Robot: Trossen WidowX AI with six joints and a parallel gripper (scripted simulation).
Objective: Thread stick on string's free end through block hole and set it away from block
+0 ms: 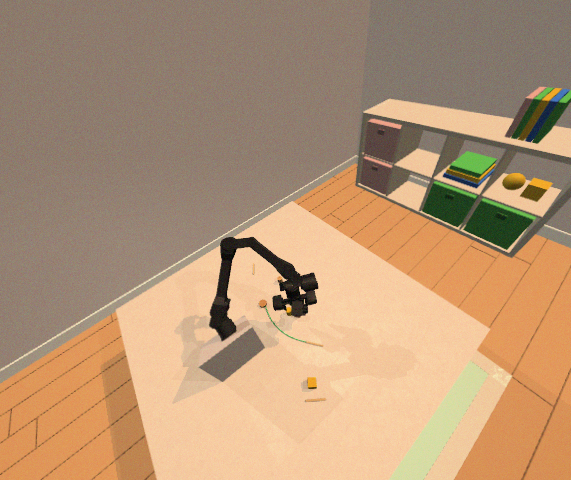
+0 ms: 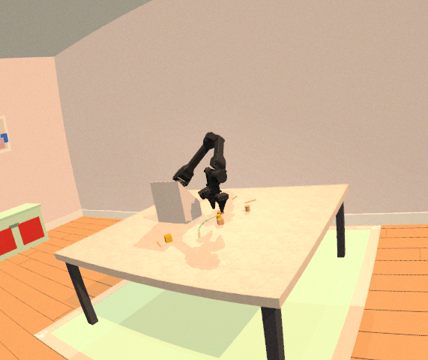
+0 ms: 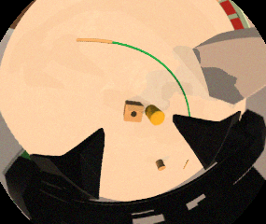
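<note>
The wooden block is 60 mm below my gripper tip. The rest, counted from my gripper tip: thin wooden stick (30 mm behind, 140 mm to the right, 70 mm below); round wooden button (100 mm behind, 160 mm to the left, 70 mm below); yellow cylinder (30 mm behind, 30 mm to the left, 50 mm below).
</note>
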